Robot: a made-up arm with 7 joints.
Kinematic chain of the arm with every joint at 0, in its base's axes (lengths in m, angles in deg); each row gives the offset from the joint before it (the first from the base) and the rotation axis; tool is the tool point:
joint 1: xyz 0 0 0.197 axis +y
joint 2: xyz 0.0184 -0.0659 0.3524 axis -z
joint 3: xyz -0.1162 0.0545 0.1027 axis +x
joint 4: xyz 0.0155 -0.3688 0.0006 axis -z
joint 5: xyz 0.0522 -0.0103 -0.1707 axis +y
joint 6: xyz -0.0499 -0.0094 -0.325 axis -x
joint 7: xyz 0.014 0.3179 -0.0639 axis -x
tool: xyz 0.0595 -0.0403 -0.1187
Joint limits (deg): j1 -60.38..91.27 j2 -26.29..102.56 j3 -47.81..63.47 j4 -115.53..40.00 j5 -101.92..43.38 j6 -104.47..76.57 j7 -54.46..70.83
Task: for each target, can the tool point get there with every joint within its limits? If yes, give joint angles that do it. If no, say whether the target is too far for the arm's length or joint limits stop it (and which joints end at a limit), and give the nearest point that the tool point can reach.
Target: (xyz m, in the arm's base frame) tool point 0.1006 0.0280 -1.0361
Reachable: no: joint limits stop it (at a limit: joint 1, joint 2, joint 3, joint 4, joint 7) | nearest point 0.0994 0.0258 -0.6618 | short by 0.374 m
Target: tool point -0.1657 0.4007 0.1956
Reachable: yes | joints 36.80 88.43 5.35 -87.30 -5.09 -21.37 -34.54
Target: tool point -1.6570 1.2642 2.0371
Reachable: no: too far | nearest point -0.7139 0.4129 0.9898 | short by 1.647 m
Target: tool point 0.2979 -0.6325 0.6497
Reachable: yes | joints -27.13 10.00 -12.22 14.18 -75.90 42.62 16.34
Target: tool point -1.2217 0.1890 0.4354
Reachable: no: joint limits stop it (at a limit: joint 3, joint 5, joint 6, joint 7) | nearest point -1.1292 0.1700 0.4174 | short by 0.096 m
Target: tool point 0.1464 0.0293 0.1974
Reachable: yes | joints 10.59 27.12 -34.14 -67.67 -76.07 37.55 -9.84
